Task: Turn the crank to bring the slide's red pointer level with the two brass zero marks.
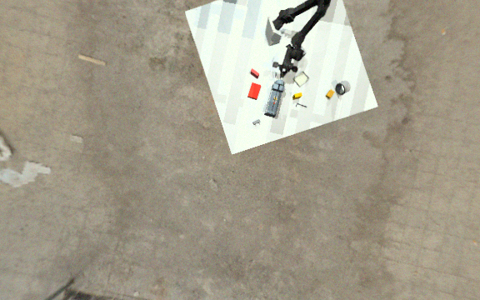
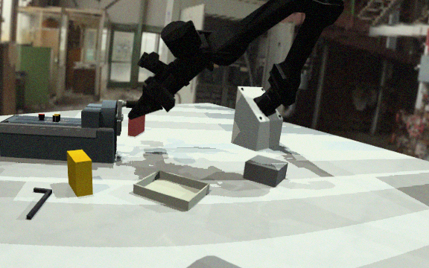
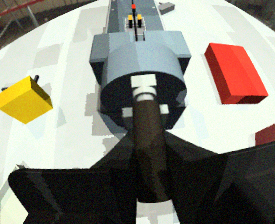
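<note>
Right now the dark crank handle is 30 mm above my gripper tip, 10 mm to the left of it and 10 mm behind it. Also, from my gripper tip: red pointer 150 mm ahead, 140 mm to the right, 10 mm below; then shallow grey tray 190 mm to the left, 90 mm below, 50 mm ahead; then yellow block 170 mm ahead, 80 mm to the left, 60 mm below.
</note>
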